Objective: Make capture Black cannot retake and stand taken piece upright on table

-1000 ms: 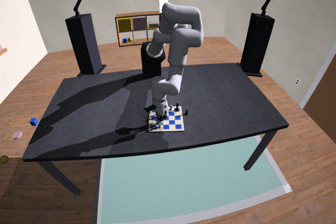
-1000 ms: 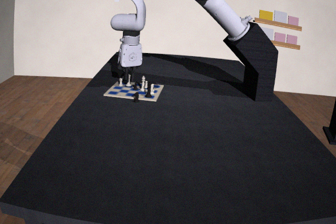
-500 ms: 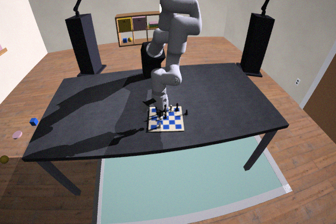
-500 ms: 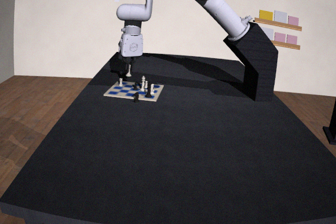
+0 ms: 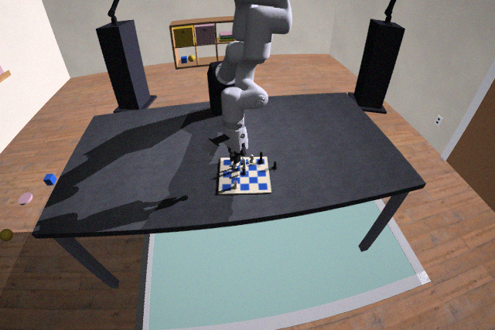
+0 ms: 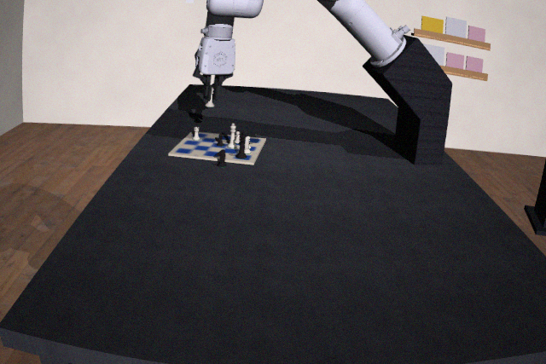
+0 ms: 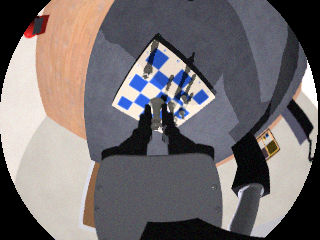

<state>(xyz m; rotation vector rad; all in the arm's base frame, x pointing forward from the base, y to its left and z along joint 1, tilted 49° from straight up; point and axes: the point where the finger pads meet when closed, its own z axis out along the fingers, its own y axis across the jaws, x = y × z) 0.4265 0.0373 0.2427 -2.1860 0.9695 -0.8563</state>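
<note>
Now: hand 4 cm past the blue-and-cream chessboard, 3 cm to the right of it and 14 cm above it. Also, from my hand: white piece 8 cm behind, 2 cm to the left, 10 cm below.
</note>
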